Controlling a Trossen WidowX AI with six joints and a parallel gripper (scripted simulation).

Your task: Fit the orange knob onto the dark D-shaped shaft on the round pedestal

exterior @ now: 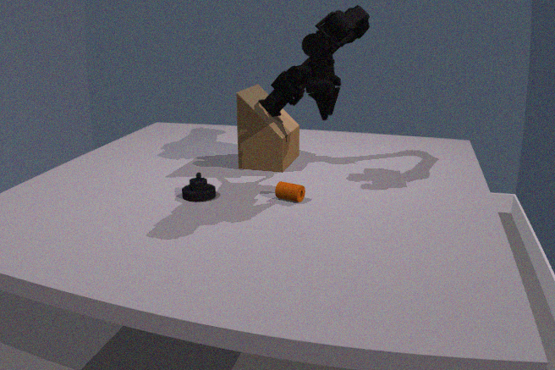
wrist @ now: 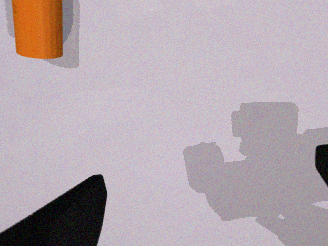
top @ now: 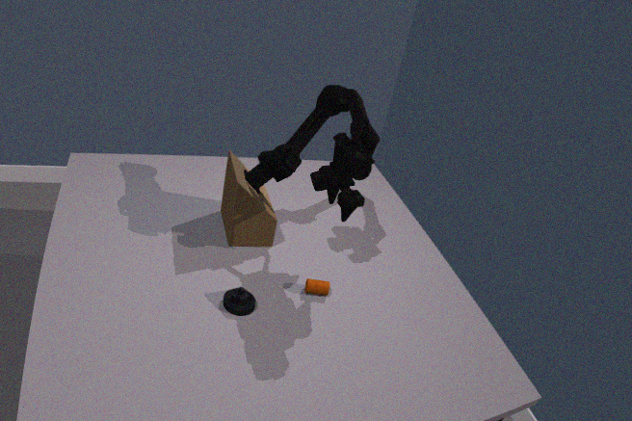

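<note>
Right now the orange knob is 140 mm ahead of my gripper tip, 50 mm to the right of it and 160 mm below it. From my gripper tip the other things lie so: dark round pedestal 210 mm ahead, 260 mm to the right, 150 mm below.
</note>
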